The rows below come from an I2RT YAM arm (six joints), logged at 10 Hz.
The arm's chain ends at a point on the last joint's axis. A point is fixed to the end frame.
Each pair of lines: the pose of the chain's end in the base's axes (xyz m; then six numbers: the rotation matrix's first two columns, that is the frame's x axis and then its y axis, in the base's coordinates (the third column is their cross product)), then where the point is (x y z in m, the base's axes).
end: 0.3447 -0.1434 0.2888 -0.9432 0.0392 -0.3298 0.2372 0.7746 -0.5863
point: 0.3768 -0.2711 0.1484
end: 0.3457 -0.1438 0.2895 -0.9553 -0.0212 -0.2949 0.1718 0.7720 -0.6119
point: 0.3798 -0.2729 0.1509
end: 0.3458 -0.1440 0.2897 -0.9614 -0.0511 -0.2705 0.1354 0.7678 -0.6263
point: 0.3800 -0.2741 0.1520
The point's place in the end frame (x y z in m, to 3 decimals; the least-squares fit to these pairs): 0.011 -0.009 0.192
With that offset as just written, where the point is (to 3 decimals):
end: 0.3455 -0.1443 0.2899 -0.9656 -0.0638 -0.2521 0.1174 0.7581 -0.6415
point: 0.378 -0.276 0.154
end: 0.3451 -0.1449 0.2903 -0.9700 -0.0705 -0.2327 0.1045 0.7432 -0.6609
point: 0.376 -0.280 0.157
